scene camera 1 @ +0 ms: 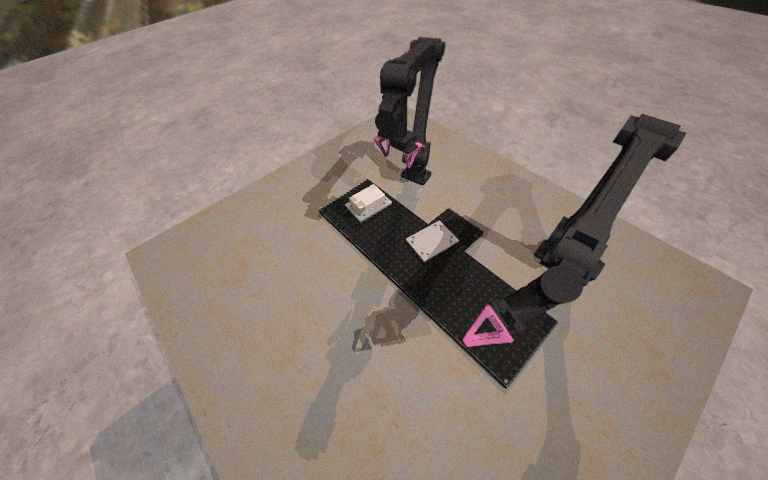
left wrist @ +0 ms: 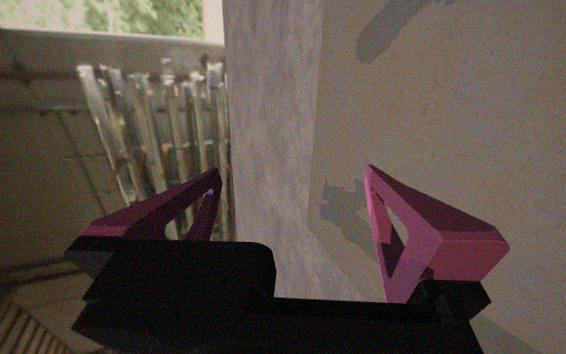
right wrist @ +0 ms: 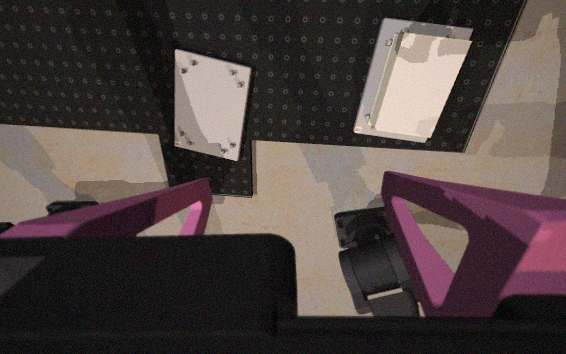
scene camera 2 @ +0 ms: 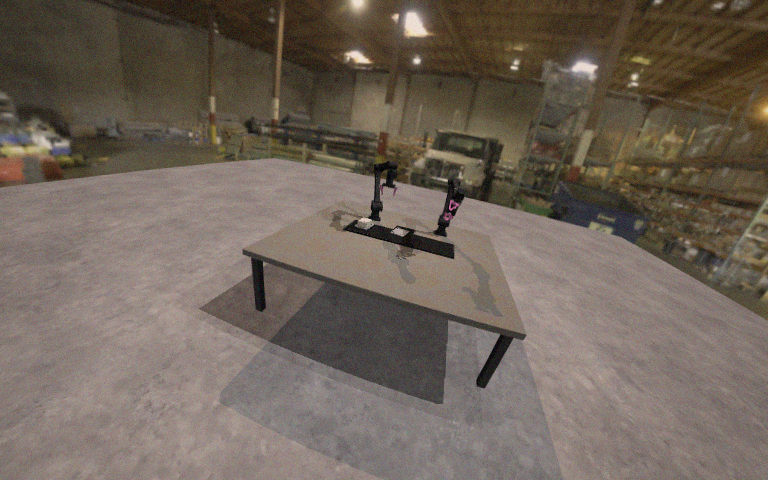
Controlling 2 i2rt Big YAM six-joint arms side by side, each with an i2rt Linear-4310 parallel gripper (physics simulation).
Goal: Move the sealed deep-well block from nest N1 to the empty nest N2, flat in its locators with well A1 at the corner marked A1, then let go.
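Frame: origin at the left arm's base, x ahead, y left, z up, level; metres.
Where they show: left gripper, fingertip midpoint: [scene camera 1: 466, 340] [left wrist: 290, 174] [scene camera 2: 447, 215]; right gripper, fingertip midpoint: [scene camera 1: 397, 161] [right wrist: 294, 185] [scene camera 2: 387, 196]; left arm's base, link origin: [scene camera 2: 440, 234]; right arm's base, link origin: [scene camera 1: 416, 175] [right wrist: 364, 225] [scene camera 2: 374, 219].
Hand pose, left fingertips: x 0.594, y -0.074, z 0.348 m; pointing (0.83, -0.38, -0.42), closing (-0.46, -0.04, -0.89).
Things, the pixels of their top centre, and the offset from my left fingertips. Level surfaces: height alone.
- white deep-well block, top centre: [right wrist: 418, 89] [scene camera 1: 367, 196] [scene camera 2: 365, 220] 0.344 m back, 0.624 m right, 0.282 m down
- bare nest plate N2, top centre: [right wrist: 207, 111] [scene camera 1: 432, 238] [scene camera 2: 400, 230] 0.360 m back, 0.305 m right, 0.313 m down
- black perforated board, surface height: 0.335 m down
- table, surface height: 0.348 m down
The white deep-well block [scene camera 1: 369, 195] [right wrist: 417, 87] [scene camera 2: 365, 222] sits on the nest plate N1 [scene camera 1: 362, 215] [right wrist: 377, 55] at the left end of the board in scene camera 1. The bare nest plate N2 [scene camera 1: 432, 241] [right wrist: 211, 102] [scene camera 2: 399, 231], with small locator pins near its corners, lies near the board's middle. A small corner tag shows on each plate in the right wrist view. My right gripper [scene camera 1: 398, 152] [right wrist: 294, 185] is open and empty, high above the table behind the board. My left gripper [left wrist: 290, 174] is open and empty, raised above the board's right end in scene camera 1.
The black perforated board [scene camera 1: 396, 266] [scene camera 2: 433, 245] lies on the table [scene camera 1: 254, 316] [scene camera 2: 317, 254], with a short tab jutting out behind N2. The right arm's base [scene camera 1: 416, 174] stands close behind the board. Arm shadows cross the board and table.
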